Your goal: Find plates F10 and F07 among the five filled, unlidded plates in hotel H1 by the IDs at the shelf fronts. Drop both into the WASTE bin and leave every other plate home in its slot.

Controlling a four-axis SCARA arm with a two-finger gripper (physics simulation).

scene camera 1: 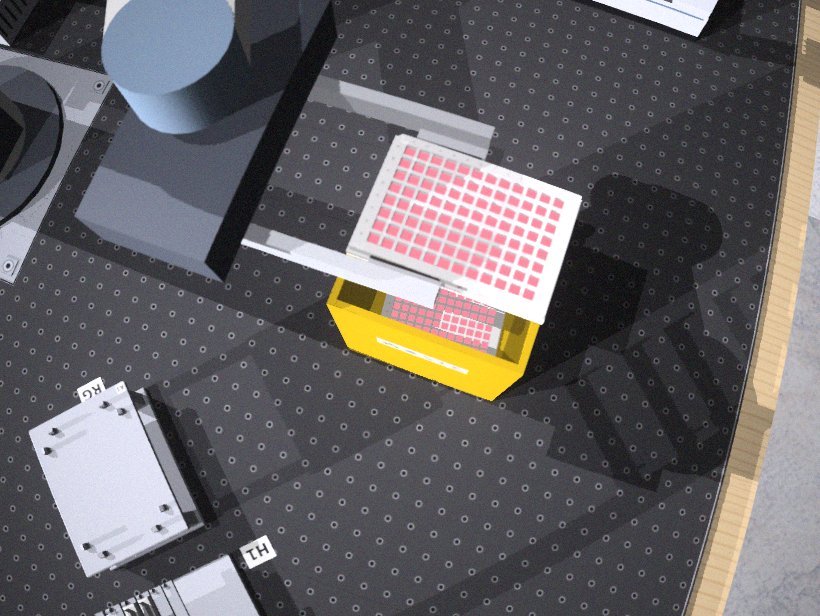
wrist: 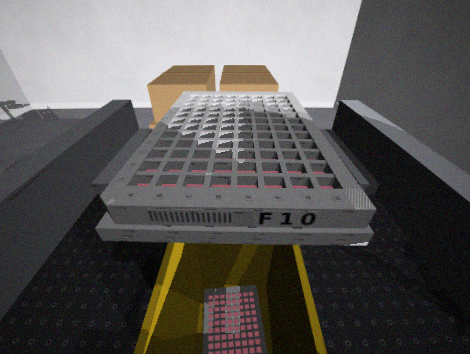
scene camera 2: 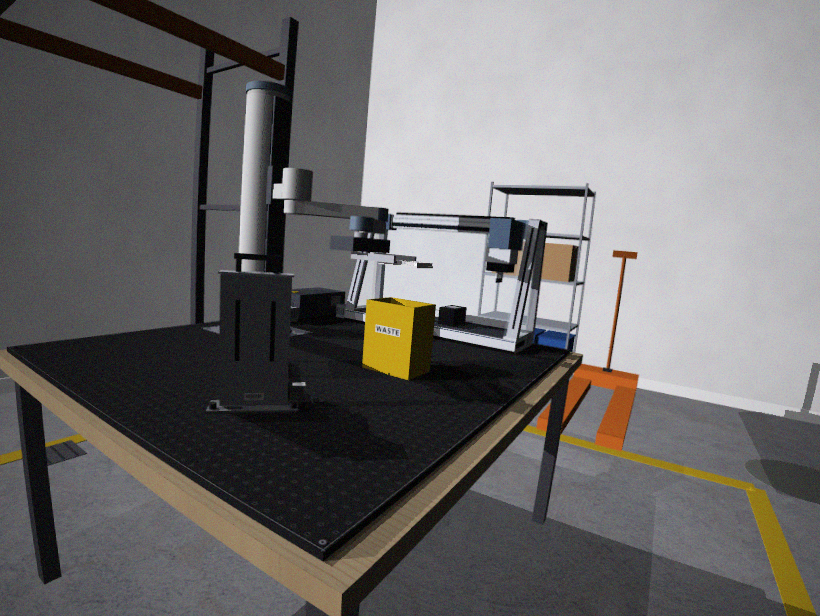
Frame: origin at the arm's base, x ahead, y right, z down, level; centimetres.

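Seen in the pictures: gripper, between the fingertips: [scene camera 1: 465, 215] [wrist: 235, 119] [scene camera 2: 405, 259].
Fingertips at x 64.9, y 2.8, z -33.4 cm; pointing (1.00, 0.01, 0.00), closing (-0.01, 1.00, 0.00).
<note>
Offsets run from my fingertips to a thing's top centre. "spot": to the spot under its first point.
Plate F10 @(dz +0.3, dx +0.3, dy +0.1 cm) [scene camera 1: 464, 232] [wrist: 240, 218], a white filled plate with pink wells and no lid, is level between the fingers of my gripper [scene camera 1: 464, 215] [wrist: 235, 119]. The gripper is shut on its two long sides. In the wrist view its ID reads F10. It hangs above the yellow WASTE bin @(dz +12.1, dx -0.3, dy -0.2 cm) [scene camera 1: 357, 334] [scene camera 2: 391, 351] [wrist: 160, 300], covering much of the opening in scene camera 1. Another pink-welled plate @(dz +30.1, dx -0.1, dy -0.2 cm) [scene camera 1: 467, 321] [wrist: 232, 320] lies inside the bin; its ID is unreadable. Part of hotel H1 @(spot: dz +31.3, dx -12.8, dy +33.9 cm) [scene camera 1: 218, 586] shows at the bottom edge of scene camera 1; its shelf fronts are hidden.
A pale stand [scene camera 1: 106, 477] labelled RG is at the lower left in scene camera 1, beside the H1 label @(spot: dz +32.1, dx -10.3, dy +29.0 cm) [scene camera 1: 257, 551]. A white gantry frame [scene camera 2: 533, 285] stands behind the bin in scene camera 2. The table's wooden edge [scene camera 1: 749, 404] runs down the right.
</note>
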